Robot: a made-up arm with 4 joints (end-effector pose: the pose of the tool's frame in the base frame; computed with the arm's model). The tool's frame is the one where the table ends.
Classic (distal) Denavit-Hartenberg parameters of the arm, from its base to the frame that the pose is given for. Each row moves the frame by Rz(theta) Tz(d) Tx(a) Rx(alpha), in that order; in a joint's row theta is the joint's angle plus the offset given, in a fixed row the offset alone. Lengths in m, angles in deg.
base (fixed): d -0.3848  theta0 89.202  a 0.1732  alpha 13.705
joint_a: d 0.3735  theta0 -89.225  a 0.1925  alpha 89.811
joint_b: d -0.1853  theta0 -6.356  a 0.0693  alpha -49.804
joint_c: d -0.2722  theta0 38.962  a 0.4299  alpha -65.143
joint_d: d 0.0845  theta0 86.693  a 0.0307  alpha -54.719
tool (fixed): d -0.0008  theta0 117.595  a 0  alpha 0
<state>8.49 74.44 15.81 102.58</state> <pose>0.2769 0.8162 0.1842 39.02 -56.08 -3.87</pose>
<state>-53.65 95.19 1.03 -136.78</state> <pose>0.7198 0.4001 0.2063 -95.58 -4.59 -25.92</pose>
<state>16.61 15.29 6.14 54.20</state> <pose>0.3853 0.8990 -0.0158 58.86 15.40 -28.81</pose>
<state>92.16 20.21 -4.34 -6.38</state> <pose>-0.4906 0.7062 0.2178 104.44 50.47 14.81</pose>
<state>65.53 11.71 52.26 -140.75</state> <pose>-0.3971 0.6061 0.2231 -63.66 26.10 130.80</pose>
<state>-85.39 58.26 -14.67 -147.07</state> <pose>0.7020 -0.2603 0.1847 -65.17 20.63 -66.06</pose>
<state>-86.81 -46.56 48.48 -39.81</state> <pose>0.7957 -0.0615 -0.1399 53.14 53.75 163.16</pose>
